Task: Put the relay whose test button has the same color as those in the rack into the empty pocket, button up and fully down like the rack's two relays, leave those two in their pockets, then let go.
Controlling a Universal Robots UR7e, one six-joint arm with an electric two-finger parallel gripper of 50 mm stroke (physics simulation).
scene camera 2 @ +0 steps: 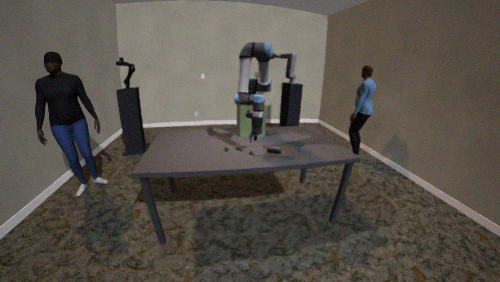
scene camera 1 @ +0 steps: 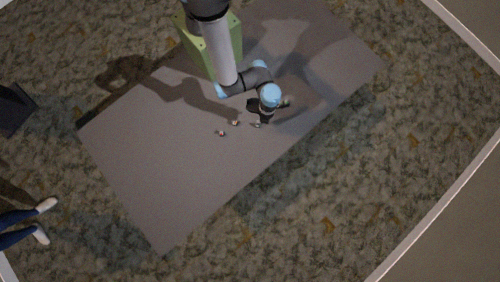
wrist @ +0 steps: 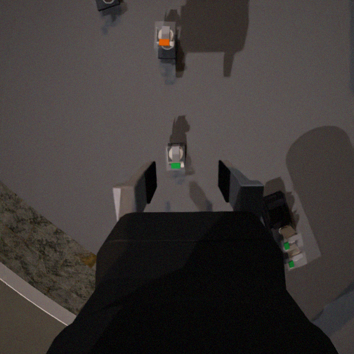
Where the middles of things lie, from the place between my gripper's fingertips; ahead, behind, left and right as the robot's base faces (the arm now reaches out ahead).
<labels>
Now: hand 17 cm to the right of the black rack (wrist: 274,211), 9 cm above it and 3 cm short of it.
</labels>
